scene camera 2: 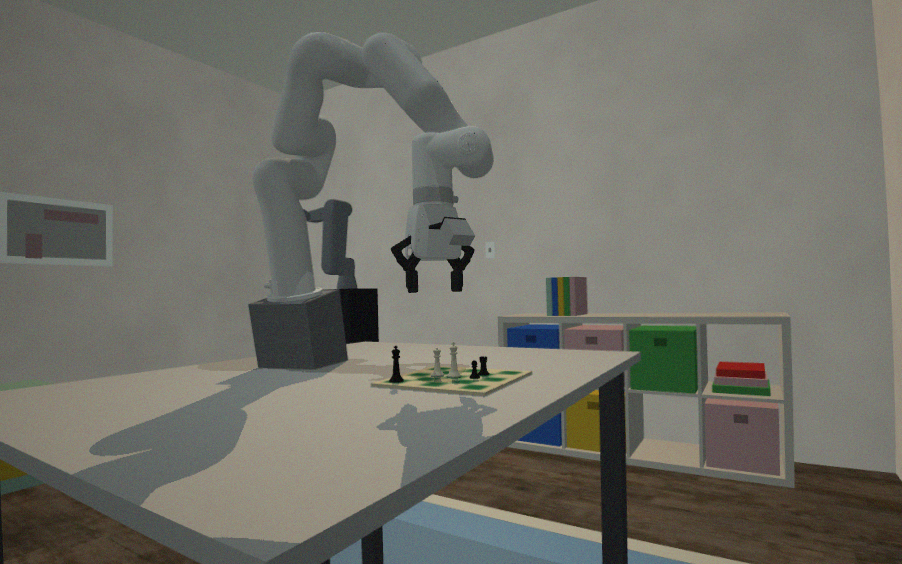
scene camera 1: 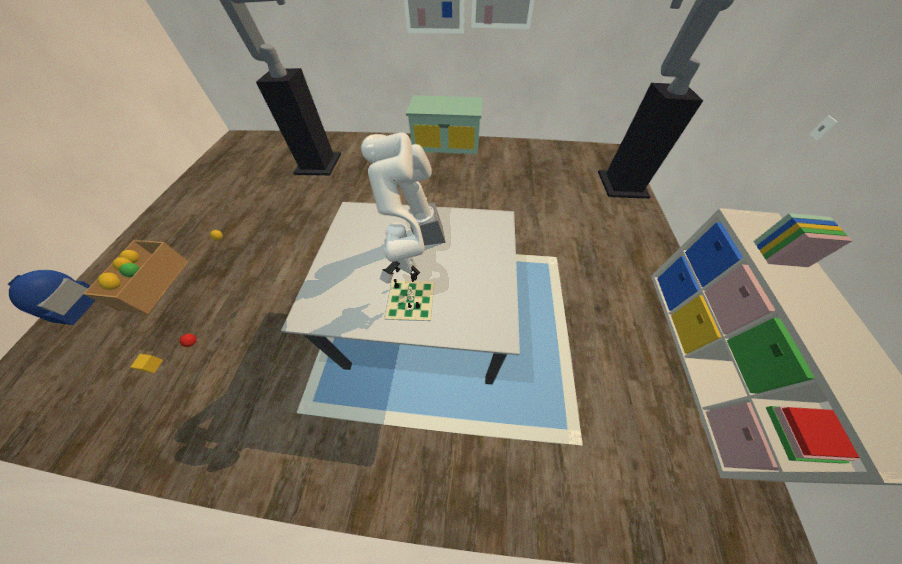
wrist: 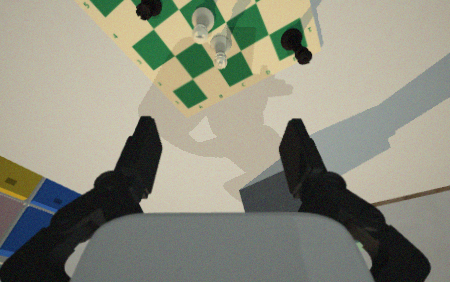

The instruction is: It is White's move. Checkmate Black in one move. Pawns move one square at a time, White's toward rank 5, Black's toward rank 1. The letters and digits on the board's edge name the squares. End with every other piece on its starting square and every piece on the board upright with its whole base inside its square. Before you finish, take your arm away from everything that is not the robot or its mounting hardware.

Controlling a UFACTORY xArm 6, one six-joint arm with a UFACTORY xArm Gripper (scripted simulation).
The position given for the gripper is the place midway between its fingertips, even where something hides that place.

Observation:
In view: the gripper (scene camera 2: 435,292) and a green-and-cream chessboard (scene camera 2: 421,380).
The green-and-cream chessboard shows as well in scene camera 1 (scene camera 1: 397,309) and in the wrist view (wrist: 162,48). The gripper shows as well in the wrist view (wrist: 221,132).

